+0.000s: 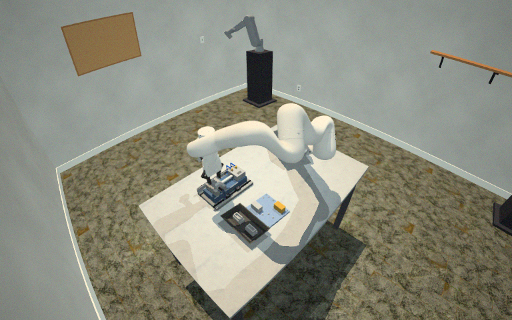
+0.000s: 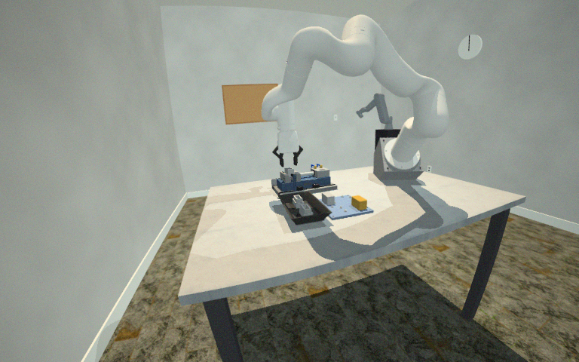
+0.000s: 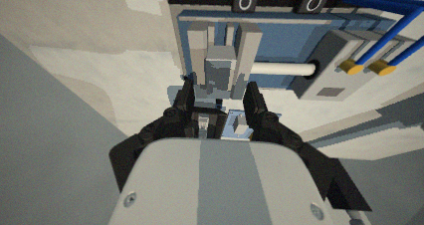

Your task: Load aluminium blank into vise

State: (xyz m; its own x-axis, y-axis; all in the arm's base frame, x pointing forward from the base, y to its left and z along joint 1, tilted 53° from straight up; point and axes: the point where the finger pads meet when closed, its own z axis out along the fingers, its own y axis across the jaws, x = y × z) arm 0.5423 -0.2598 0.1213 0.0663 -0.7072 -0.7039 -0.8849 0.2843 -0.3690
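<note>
My hand is 110 mm above the blue vise and 70 mm past it. Round my hand: brass blank (330 mm to the left, 200 mm behind, 120 mm below).
</note>
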